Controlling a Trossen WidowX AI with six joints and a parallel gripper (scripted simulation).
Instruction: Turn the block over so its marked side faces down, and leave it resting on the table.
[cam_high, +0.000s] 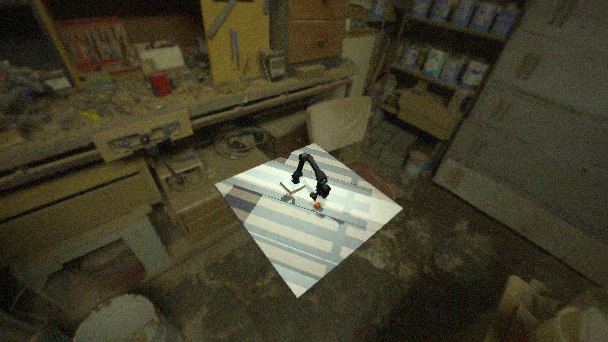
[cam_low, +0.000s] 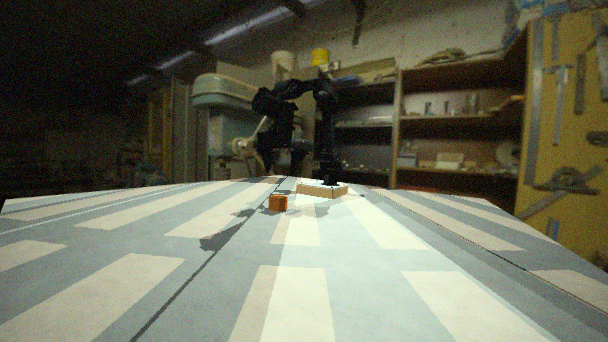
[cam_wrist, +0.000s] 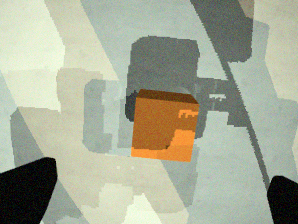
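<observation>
The small orange block is 1 cm behind my gripper tip and 9 cm below it.
</observation>
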